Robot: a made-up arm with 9 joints.
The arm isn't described. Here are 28 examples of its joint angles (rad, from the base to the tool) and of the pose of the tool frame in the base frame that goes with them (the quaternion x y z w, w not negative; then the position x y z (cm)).
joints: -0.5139 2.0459 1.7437 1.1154 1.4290 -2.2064 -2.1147 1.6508 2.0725
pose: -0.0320 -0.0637 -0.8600 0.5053 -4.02 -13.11 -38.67
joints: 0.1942 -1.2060 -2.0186 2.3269 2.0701 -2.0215 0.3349 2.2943 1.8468
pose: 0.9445 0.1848 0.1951 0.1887 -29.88 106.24 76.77
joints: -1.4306 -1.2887 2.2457 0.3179 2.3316 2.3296 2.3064 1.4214 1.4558
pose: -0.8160 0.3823 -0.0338 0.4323 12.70 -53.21 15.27
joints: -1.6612 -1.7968 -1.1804 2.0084 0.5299 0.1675 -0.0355 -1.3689 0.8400
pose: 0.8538 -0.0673 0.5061 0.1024 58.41 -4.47 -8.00
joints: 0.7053 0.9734 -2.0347 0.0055 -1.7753 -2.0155 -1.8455 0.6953 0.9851
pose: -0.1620 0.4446 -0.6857 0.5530 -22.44 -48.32 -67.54
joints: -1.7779 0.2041 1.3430 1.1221 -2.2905 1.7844 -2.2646 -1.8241 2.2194
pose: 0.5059 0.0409 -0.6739 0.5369 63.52 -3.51 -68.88
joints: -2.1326 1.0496 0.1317 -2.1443 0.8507 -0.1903 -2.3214 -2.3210 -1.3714
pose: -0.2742 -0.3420 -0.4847 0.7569 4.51 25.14 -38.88
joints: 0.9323 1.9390 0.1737 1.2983 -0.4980 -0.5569 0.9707 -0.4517 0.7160
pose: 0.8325 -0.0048 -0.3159 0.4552 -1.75 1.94 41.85
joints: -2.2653 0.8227 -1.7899 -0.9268 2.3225 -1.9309 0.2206 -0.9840 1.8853
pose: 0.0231 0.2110 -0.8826 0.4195 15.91 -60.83 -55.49
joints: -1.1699 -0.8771 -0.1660 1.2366 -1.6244 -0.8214 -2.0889 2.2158 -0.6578
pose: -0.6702 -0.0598 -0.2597 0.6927 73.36 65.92 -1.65
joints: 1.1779 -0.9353 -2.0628 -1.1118 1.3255 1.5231 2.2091 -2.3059 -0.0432
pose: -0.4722 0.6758 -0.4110 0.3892 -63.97 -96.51 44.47
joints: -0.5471 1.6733 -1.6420 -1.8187 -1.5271 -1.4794 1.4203 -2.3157 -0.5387
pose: -0.0621 0.7832 0.5770 0.2231 -9.71 9.13 -92.83
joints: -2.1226 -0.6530 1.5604 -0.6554 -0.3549 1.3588 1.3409 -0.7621 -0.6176
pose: 0.2446 -0.8879 -0.1519 0.3589 50.47 -2.41 72.32
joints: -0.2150 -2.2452 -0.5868 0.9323 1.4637 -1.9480 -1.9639 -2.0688 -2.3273
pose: 0.1932 -0.8330 0.3924 0.3388 13.82 60.83 10.99
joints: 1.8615 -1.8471 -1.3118 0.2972 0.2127 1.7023 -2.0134 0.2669 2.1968
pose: -0.3842 0.3854 -0.3833 0.7463 -36.42 -108.57 -35.03
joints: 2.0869 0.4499 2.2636 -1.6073 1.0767 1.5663 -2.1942 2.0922 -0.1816
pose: -0.6905 0.2199 -0.6502 0.2283 35.86 -111.67 14.04
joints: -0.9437 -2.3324 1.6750 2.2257 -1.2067 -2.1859 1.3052 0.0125 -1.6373
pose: 0.6872 0.5185 0.1391 0.4894 53.86 85.73 45.88
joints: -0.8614 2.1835 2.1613 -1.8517 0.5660 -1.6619 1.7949 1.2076 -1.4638
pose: -0.7457 0.5562 0.3598 0.0717 25.83 -17.04 -79.41
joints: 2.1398 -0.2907 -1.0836 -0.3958 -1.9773 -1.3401 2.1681 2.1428 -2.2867
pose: -0.8800 -0.4555 0.0053 0.1347 -14.85 -55.56 -53.94
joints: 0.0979 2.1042 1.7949 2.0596 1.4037 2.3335 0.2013 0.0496 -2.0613
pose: 0.9690 0.0542 -0.0779 0.2283 24.23 -0.08 58.16
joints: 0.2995 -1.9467 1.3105 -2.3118 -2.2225 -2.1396 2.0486 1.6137 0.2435
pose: 0.4862 -0.2151 -0.0967 0.8414 43.26 32.64 72.36
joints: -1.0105 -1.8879 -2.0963 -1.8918 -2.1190 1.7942 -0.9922 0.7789 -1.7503
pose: 0.1501 -0.3808 0.4966 0.7654 -18.64 1.89 40.37
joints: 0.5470 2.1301 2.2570 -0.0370 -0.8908 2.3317 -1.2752 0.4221 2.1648
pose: -0.0581 0.3377 0.9006 0.2675 -96.63 -25.29 -57.24
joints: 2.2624 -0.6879 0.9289 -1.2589 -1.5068 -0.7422 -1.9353 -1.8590 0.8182
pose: -0.5843 0.8108 -0.0210 0.0259 -11.07 -140.49 18.08
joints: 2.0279 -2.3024 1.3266 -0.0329 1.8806 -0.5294 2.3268 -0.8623 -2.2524
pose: -0.8201 0.2459 -0.4286 0.2887 -37.88 -19.62 14.94
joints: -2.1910 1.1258 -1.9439 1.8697 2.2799 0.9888 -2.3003 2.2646 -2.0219
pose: -0.1037 -0.0698 0.9741 0.1886 62.29 -31.28 30.36
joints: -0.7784 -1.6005 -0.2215 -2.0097 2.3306 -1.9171 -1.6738 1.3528 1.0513
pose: -0.3632 0.5927 -0.0312 0.7182 3.69 -11.61 -31.38
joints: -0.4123 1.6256 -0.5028 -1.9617 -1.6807 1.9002 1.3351 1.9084 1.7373
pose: 0.3489 0.8977 0.2147 0.1621 -23.92 8.94 16.59
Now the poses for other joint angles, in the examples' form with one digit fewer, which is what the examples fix.
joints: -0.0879 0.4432 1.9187 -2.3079 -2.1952 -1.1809 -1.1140 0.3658 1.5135
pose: -0.486 -0.761 -0.231 0.362 -7.8 87.8 37.8
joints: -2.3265 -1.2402 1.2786 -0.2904 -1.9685 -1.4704 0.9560 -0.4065 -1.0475
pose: -0.738 -0.303 0.192 0.572 75.2 -35.2 -3.0
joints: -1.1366 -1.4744 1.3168 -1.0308 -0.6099 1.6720 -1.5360 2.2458 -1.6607
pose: -0.010 0.921 -0.122 0.369 90.2 15.9 36.2
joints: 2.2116 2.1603 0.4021 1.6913 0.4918 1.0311 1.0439 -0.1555 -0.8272
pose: -0.974 -0.155 -0.023 0.163 22.6 -48.7 26.9
